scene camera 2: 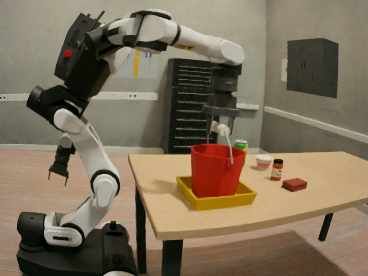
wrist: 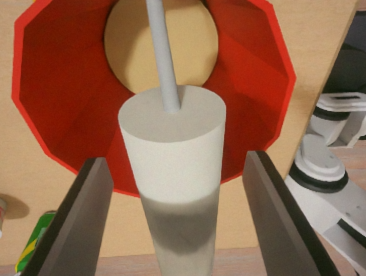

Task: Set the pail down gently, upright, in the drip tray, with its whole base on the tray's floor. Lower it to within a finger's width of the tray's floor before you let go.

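The red pail (scene camera 2: 215,172) (wrist: 75,95) stands upright inside the yellow drip tray (scene camera 2: 220,202). The tray's front wall hides the pail's base, so its contact with the tray's floor cannot be seen. The pail's thin grey bail (scene camera 2: 230,146) (wrist: 164,55) is raised, with its white cylindrical grip (scene camera 2: 220,128) (wrist: 172,167) above the pail. My gripper (scene camera 2: 220,136) (wrist: 176,159) is open and points down over the pail. In the wrist view its fingers stand on either side of the grip, with a gap on both sides.
A green can (scene camera 2: 241,144) (wrist: 35,240) stands behind the pail. A pink and white cup (scene camera 2: 263,161), a small bottle (scene camera 2: 277,170) and a dark red block (scene camera 2: 295,184) are on the table (scene camera 2: 160,200) to the right of the tray.
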